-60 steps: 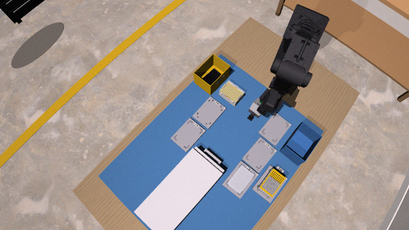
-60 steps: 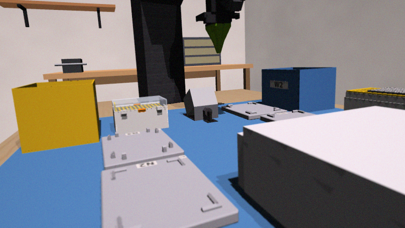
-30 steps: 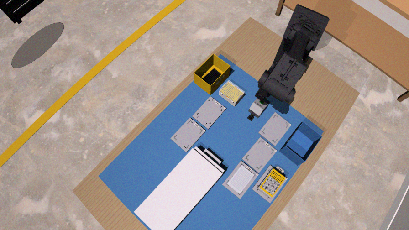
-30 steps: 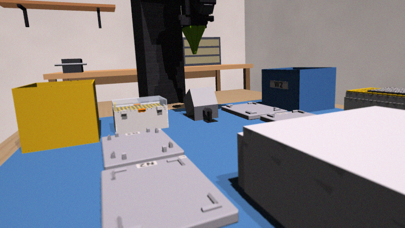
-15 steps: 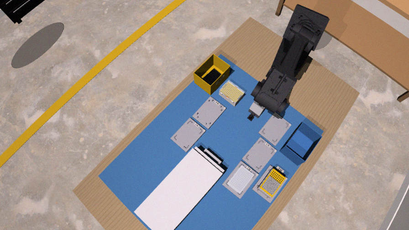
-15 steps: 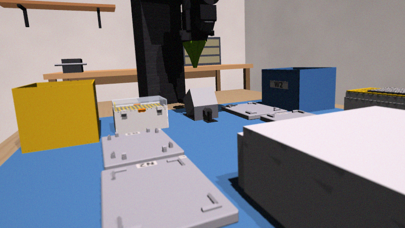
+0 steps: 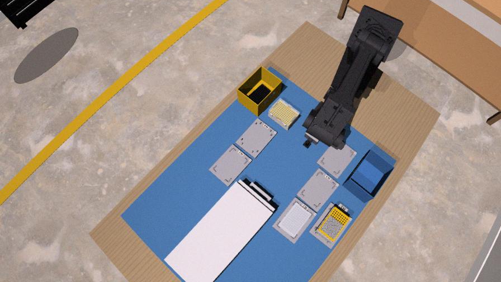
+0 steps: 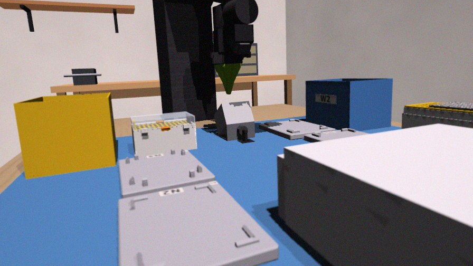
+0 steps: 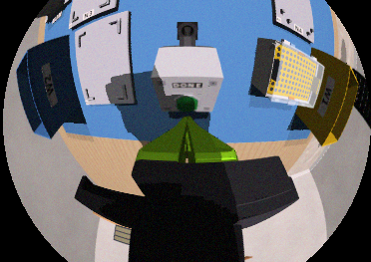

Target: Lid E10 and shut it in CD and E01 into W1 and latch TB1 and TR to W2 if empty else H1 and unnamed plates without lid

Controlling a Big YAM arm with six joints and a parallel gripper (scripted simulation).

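Now: the done key housing 60 mm below my hand, 20 mm ahead of it and 10 mm to the left of it. Also, from my hand: nest N4: 270 mm ahead, 140 mm to the right, 100 mm below; then tip box TB1: 150 mm to the right, 100 mm ahead, 70 mm below; then lid park LP: 160 mm to the left, 100 mm below, 20 mm ahead.
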